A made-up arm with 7 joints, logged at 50 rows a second.
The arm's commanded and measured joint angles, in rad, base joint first. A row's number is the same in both.
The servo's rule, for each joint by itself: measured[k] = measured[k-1] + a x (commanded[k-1-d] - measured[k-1]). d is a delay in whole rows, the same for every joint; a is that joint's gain. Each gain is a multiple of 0.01, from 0.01 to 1. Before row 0 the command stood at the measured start. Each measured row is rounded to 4 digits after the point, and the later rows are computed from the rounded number. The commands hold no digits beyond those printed.
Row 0, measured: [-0.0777, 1.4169, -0.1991, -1.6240, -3.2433, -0.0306, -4.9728]
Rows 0 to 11, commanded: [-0.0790, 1.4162, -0.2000, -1.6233, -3.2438, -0.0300, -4.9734]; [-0.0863, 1.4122, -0.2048, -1.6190, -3.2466, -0.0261, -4.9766]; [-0.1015, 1.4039, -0.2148, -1.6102, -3.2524, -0.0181, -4.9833]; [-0.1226, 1.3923, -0.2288, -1.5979, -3.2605, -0.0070, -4.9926]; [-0.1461, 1.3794, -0.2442, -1.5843, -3.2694, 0.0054, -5.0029]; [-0.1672, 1.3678, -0.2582, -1.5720, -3.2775, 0.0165, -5.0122]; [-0.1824, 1.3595, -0.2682, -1.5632, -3.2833, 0.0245, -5.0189]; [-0.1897, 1.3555, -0.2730, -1.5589, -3.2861, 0.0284, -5.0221]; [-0.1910, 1.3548, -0.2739, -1.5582, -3.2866, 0.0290, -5.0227]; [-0.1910, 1.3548, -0.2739, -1.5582, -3.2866, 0.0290, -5.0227]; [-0.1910, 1.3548, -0.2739, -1.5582, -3.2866, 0.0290, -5.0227]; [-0.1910, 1.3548, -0.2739, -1.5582, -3.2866, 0.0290, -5.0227]
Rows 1 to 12, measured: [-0.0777, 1.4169, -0.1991, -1.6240, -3.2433, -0.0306, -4.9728]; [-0.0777, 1.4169, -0.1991, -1.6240, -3.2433, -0.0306, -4.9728]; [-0.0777, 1.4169, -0.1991, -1.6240, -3.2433, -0.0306, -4.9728]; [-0.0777, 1.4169, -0.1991, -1.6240, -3.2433, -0.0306, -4.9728]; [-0.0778, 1.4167, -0.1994, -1.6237, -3.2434, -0.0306, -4.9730]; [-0.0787, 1.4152, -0.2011, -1.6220, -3.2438, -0.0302, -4.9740]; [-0.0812, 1.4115, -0.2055, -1.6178, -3.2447, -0.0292, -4.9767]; [-0.0858, 1.4052, -0.2130, -1.6106, -3.2464, -0.0274, -4.9813]; [-0.0924, 1.3967, -0.2230, -1.6011, -3.2489, -0.0248, -4.9876]; [-0.1006, 1.3872, -0.2343, -1.5906, -3.2520, -0.0215, -4.9947]; [-0.1096, 1.3781, -0.2451, -1.5807, -3.2554, -0.0178, -5.0017]; [-0.1184, 1.3706, -0.2540, -1.5729, -3.2588, -0.0141, -5.0076]
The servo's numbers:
d 4
a 0.11 0.33 0.32 0.36 0.11 0.08 0.29

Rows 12 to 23, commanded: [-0.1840, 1.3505, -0.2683, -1.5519, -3.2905, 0.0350, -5.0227]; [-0.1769, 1.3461, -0.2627, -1.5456, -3.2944, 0.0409, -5.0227]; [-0.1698, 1.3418, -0.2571, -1.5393, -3.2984, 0.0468, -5.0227]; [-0.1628, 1.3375, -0.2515, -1.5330, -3.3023, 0.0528, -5.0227]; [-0.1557, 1.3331, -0.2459, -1.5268, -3.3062, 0.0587, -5.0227]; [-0.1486, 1.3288, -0.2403, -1.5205, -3.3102, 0.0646, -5.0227]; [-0.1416, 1.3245, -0.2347, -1.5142, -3.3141, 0.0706, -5.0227]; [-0.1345, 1.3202, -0.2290, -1.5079, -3.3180, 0.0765, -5.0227]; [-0.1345, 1.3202, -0.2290, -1.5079, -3.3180, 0.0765, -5.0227]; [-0.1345, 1.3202, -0.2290, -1.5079, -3.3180, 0.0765, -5.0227]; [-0.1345, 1.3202, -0.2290, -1.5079, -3.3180, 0.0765, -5.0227]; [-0.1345, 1.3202, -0.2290, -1.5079, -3.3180, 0.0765, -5.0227]
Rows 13 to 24, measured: [-0.1264, 1.3654, -0.2604, -1.5676, -3.2619, -0.0107, -5.0120]; [-0.1335, 1.3619, -0.2647, -1.5642, -3.2646, -0.0075, -5.0151]; [-0.1398, 1.3596, -0.2676, -1.5620, -3.2670, -0.0046, -5.0173]; [-0.1454, 1.3580, -0.2696, -1.5606, -3.2692, -0.0019, -5.0189]; [-0.1496, 1.3555, -0.2692, -1.5575, -3.2715, 0.0011, -5.0200]; [-0.1526, 1.3524, -0.2671, -1.5532, -3.2740, 0.0043, -5.0208]; [-0.1545, 1.3489, -0.2639, -1.5482, -3.2767, 0.0077, -5.0214]; [-0.1554, 1.3451, -0.2599, -1.5427, -3.2795, 0.0113, -5.0218]; [-0.1554, 1.3411, -0.2554, -1.5370, -3.2824, 0.0151, -5.0221]; [-0.1547, 1.3370, -0.2506, -1.5311, -3.2855, 0.0191, -5.0223]; [-0.1533, 1.3329, -0.2455, -1.5250, -3.2886, 0.0232, -5.0224]; [-0.1512, 1.3287, -0.2402, -1.5188, -3.2918, 0.0275, -5.0225]
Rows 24 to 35, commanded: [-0.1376, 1.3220, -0.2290, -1.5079, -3.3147, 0.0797, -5.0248]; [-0.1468, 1.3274, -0.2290, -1.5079, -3.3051, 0.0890, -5.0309]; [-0.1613, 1.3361, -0.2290, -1.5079, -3.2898, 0.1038, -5.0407]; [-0.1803, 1.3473, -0.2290, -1.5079, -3.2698, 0.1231, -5.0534]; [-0.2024, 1.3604, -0.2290, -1.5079, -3.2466, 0.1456, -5.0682]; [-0.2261, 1.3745, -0.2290, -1.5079, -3.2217, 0.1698, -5.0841]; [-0.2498, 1.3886, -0.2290, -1.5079, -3.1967, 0.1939, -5.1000]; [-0.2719, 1.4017, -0.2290, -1.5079, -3.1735, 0.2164, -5.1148]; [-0.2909, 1.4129, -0.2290, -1.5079, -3.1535, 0.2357, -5.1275]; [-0.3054, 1.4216, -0.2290, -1.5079, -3.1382, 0.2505, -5.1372]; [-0.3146, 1.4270, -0.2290, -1.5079, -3.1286, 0.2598, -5.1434]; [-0.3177, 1.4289, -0.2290, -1.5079, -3.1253, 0.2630, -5.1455]
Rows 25 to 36, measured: [-0.1494, 1.3259, -0.2366, -1.5149, -3.2947, 0.0314, -5.0226]; [-0.1478, 1.3240, -0.2342, -1.5124, -3.2973, 0.0350, -5.0226]; [-0.1463, 1.3227, -0.2325, -1.5108, -3.2996, 0.0383, -5.0226]; [-0.1450, 1.3219, -0.2314, -1.5098, -3.3016, 0.0414, -5.0226]; [-0.1442, 1.3219, -0.2306, -1.5091, -3.3030, 0.0445, -5.0232]; [-0.1445, 1.3237, -0.2301, -1.5087, -3.3032, 0.0481, -5.0254]; [-0.1463, 1.3278, -0.2297, -1.5084, -3.3017, 0.0526, -5.0298]; [-0.1500, 1.3342, -0.2295, -1.5082, -3.2982, 0.0582, -5.0366]; [-0.1558, 1.3428, -0.2293, -1.5081, -3.2925, 0.0652, -5.0458]; [-0.1635, 1.3533, -0.2292, -1.5080, -3.2847, 0.0736, -5.0569]; [-0.1730, 1.3649, -0.2291, -1.5080, -3.2750, 0.0832, -5.0694]; [-0.1839, 1.3770, -0.2291, -1.5080, -3.2638, 0.0939, -5.0826]
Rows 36 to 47, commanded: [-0.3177, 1.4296, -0.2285, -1.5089, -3.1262, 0.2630, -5.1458]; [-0.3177, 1.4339, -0.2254, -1.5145, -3.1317, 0.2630, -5.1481]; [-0.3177, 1.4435, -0.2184, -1.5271, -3.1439, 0.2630, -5.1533]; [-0.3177, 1.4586, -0.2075, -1.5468, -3.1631, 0.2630, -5.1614]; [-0.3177, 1.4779, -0.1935, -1.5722, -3.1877, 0.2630, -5.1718]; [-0.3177, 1.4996, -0.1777, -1.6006, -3.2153, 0.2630, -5.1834]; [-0.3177, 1.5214, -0.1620, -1.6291, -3.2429, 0.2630, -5.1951]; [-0.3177, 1.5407, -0.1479, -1.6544, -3.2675, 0.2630, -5.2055]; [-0.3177, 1.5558, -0.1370, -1.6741, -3.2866, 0.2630, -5.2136]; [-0.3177, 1.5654, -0.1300, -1.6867, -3.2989, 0.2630, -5.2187]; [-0.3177, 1.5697, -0.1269, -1.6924, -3.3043, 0.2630, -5.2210]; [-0.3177, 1.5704, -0.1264, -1.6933, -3.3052, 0.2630, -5.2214]
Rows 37 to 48, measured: [-0.1957, 1.3888, -0.2291, -1.5080, -3.2517, 0.1052, -5.0956]; [-0.2078, 1.3996, -0.2291, -1.5080, -3.2392, 0.1168, -5.1077]; [-0.2195, 1.4086, -0.2291, -1.5080, -3.2270, 0.1282, -5.1181]; [-0.2303, 1.4153, -0.2291, -1.5080, -3.2158, 0.1390, -5.1260]; [-0.2399, 1.4200, -0.2289, -1.5083, -3.2059, 0.1489, -5.1317]; [-0.2485, 1.4246, -0.2278, -1.5105, -3.1977, 0.1580, -5.1365]; [-0.2561, 1.4308, -0.2248, -1.5165, -3.1918, 0.1664, -5.1414]; [-0.2629, 1.4400, -0.2193, -1.5274, -3.1886, 0.1741, -5.1472]; [-0.2689, 1.4525, -0.2110, -1.5435, -3.1885, 0.1812, -5.1543]; [-0.2743, 1.4680, -0.2003, -1.5641, -3.1914, 0.1877, -5.1627]; [-0.2791, 1.4856, -0.1880, -1.5875, -3.1971, 0.1937, -5.1721]; [-0.2833, 1.5038, -0.1752, -1.6116, -3.2048, 0.1992, -5.1818]
